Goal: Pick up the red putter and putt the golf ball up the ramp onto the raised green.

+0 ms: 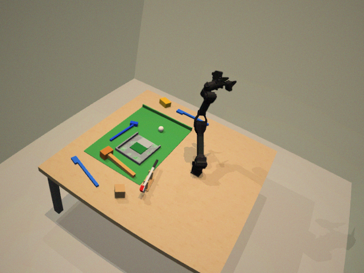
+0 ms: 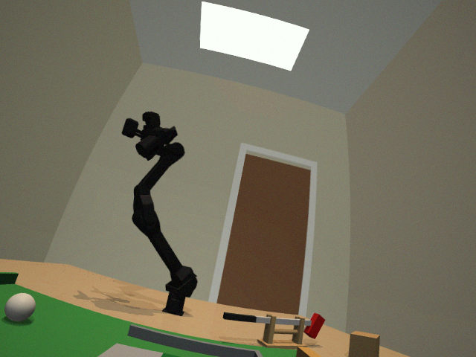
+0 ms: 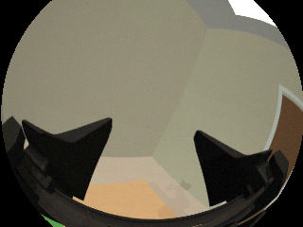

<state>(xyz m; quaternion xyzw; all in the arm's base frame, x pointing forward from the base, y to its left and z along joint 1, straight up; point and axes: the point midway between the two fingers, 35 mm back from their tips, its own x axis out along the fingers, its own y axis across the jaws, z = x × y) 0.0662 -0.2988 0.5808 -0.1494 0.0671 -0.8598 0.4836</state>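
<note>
Right now the red putter is 620 mm to the left of my gripper tip, 530 mm below it and 150 mm ahead of it. Round my gripper tip: wooden cube: 810 mm to the left, 560 mm below, 230 mm ahead; then small wooden stand: 630 mm to the left, 550 mm below, 150 mm ahead; then white golf ball: 560 mm below, 380 mm ahead, 130 mm to the left.
</note>
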